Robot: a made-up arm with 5 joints. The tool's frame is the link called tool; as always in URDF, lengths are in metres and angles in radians. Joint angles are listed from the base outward.
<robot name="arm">
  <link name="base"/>
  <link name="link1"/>
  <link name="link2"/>
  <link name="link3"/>
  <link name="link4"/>
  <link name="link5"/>
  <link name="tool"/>
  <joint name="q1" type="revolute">
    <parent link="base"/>
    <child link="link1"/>
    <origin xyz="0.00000 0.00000 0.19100" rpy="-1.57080 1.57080 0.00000"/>
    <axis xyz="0 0 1"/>
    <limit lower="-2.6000" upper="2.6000"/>
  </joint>
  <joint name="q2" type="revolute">
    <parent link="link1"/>
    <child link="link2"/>
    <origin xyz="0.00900 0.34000 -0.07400" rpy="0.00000 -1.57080 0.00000"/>
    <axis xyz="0 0 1"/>
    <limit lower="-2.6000" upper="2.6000"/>
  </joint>
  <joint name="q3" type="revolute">
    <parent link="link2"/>
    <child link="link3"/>
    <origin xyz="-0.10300 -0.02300 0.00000" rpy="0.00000 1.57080 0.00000"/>
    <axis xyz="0 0 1"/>
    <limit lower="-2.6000" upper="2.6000"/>
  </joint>
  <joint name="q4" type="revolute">
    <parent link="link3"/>
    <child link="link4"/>
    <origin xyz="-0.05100 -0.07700 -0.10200" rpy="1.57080 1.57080 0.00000"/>
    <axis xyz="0 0 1"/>
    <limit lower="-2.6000" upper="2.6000"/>
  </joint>
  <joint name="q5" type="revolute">
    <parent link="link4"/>
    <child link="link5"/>
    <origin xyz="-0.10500 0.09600 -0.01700" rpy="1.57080 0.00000 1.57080"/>
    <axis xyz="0 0 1"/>
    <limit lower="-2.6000" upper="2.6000"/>
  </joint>
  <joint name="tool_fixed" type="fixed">
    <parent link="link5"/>
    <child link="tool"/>
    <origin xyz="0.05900 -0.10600 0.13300" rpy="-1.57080 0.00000 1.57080"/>
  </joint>
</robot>
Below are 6 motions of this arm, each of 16 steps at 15 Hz.
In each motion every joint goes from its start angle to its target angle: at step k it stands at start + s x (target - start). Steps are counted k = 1, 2, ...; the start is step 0. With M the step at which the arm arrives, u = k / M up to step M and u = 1 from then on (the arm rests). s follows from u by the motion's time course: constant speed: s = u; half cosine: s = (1 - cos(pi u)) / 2; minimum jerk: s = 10 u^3 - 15 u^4 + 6 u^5.
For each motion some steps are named. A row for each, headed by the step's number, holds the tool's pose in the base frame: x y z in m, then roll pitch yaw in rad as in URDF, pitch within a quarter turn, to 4 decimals.
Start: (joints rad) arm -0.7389 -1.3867 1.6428 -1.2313 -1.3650
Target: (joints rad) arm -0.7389 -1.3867 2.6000 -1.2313 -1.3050
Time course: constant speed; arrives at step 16
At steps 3, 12, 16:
3: -0.3915 -0.2138 -0.1766 2.7027 0.8472 2.8446
12: -0.3694 -0.2053 -0.2072 2.2091 0.6614 2.8467
16: -0.3619 -0.1960 -0.2198 2.0094 0.5789 2.8786

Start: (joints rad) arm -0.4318 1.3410 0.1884 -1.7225 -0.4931
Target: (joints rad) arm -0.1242 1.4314 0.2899 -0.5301 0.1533
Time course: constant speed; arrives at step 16
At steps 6, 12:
6: -0.0293 -0.1623 0.2274 -1.6276 0.1455 1.0615
12: -0.0060 -0.1584 0.1609 -1.0336 0.2313 1.3517

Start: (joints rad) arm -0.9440 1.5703 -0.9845 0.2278 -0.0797
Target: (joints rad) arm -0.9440 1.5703 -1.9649 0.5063 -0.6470
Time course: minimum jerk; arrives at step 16
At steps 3, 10, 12, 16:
3: -0.0007 0.0038 0.0161 -0.9268 -0.4655 2.4066
10: -0.0366 0.0059 0.0319 -0.9809 -0.3958 2.7920
12: -0.0423 0.0033 0.0367 -1.0143 -0.3514 2.8918
16: -0.0450 0.0014 0.0397 -1.0379 -0.3196 2.9503

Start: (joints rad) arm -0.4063 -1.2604 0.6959 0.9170 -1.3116
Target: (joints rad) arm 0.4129 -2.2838 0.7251 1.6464 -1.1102
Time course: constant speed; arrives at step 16
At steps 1, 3, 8, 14, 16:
1: -0.5169 -0.1435 0.0254 2.0907 0.3080 0.3607
3: -0.5340 -0.1140 0.0785 2.1656 0.3347 0.1908
8: -0.5343 -0.0454 0.2195 2.2038 0.4498 -0.3050
14: -0.4619 0.0181 0.3741 1.9654 0.4717 -1.0155
16: -0.4244 0.0335 0.4166 1.8607 0.4068 -1.2441

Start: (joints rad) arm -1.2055 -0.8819 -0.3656 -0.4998 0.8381
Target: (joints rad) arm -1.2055 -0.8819 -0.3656 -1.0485 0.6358
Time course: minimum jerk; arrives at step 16
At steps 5, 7, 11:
5: -0.1031 -0.3640 -0.3609 1.8266 -0.9944 -2.9939
7: -0.1242 -0.3658 -0.3736 1.7044 -1.0797 -2.9444
11: -0.1721 -0.3631 -0.3941 1.2996 -1.2313 -2.7006

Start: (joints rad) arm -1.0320 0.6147 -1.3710 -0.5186 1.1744
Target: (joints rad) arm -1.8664 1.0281 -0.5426 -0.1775 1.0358
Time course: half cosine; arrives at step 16
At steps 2, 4, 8, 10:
2: -0.0352 -0.2490 0.1962 -2.9484 0.4617 -3.0867
4: -0.0174 -0.2246 0.1949 -2.8462 0.4532 -3.0506
8: 0.0388 -0.1518 0.1911 -2.5378 0.4197 -3.0257
10: 0.0693 -0.1197 0.1907 -2.3981 0.4109 -3.0720

